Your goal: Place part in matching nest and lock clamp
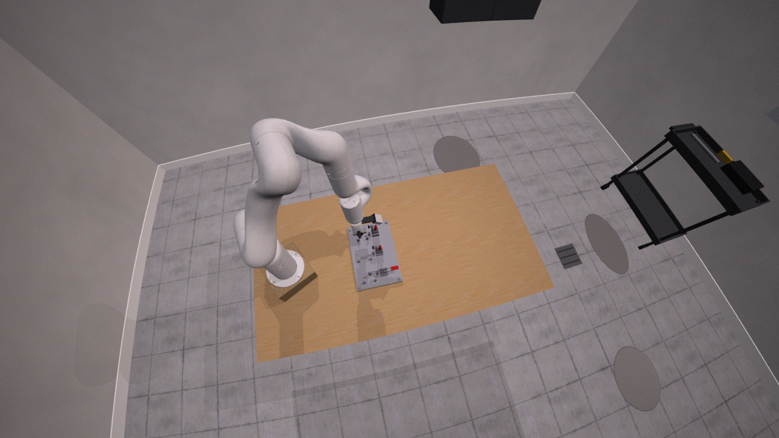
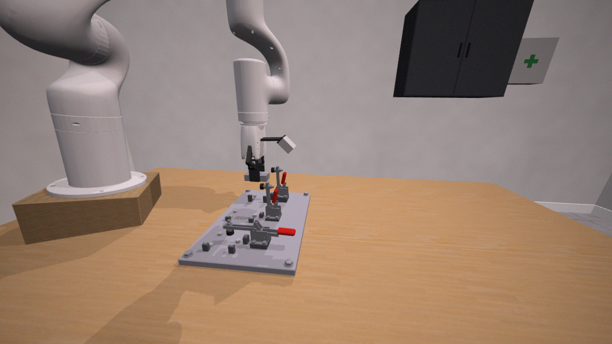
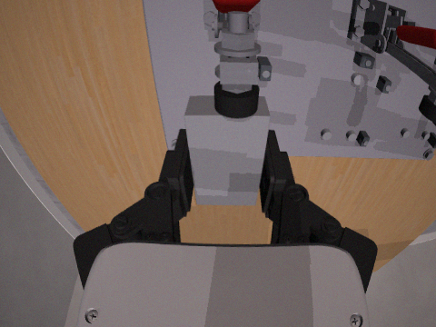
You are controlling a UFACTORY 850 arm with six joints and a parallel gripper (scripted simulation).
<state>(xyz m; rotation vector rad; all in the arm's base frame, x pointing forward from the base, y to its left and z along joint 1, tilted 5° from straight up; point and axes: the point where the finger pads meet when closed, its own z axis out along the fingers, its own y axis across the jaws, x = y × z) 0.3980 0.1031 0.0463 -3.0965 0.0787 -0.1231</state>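
Right now my hand is 1 cm above the grey block part. Round my hand: grey fixture plate 12 cm to the right, 9 cm below, 4 cm ahead; clamp 23 cm to the right, 7 cm ahead, 5 cm below.
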